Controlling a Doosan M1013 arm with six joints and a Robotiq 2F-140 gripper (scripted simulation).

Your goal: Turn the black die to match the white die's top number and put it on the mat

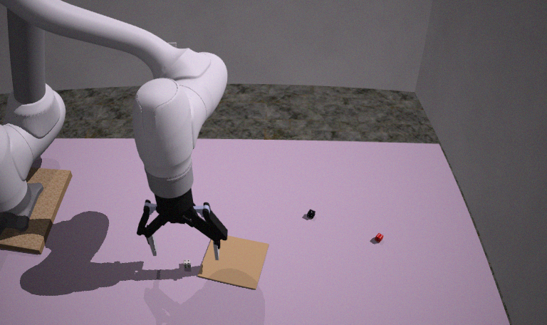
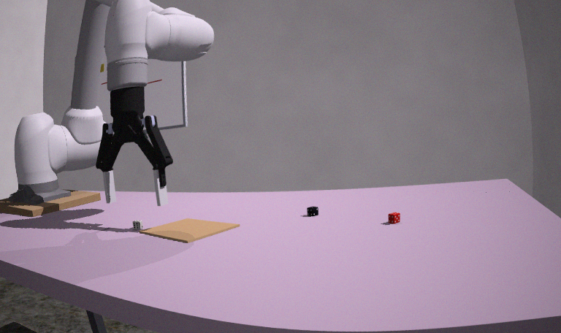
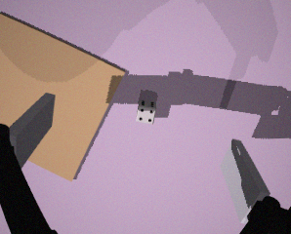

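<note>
Now: hand 5 cm above the white die. Also, from my hand: black die: 31 cm ahead, 16 cm to the left, 5 cm below; then tan mat: 11 cm ahead, 2 cm to the left, 6 cm below; then red die: 48 cm ahead, 7 cm to the left, 5 cm below.
</note>
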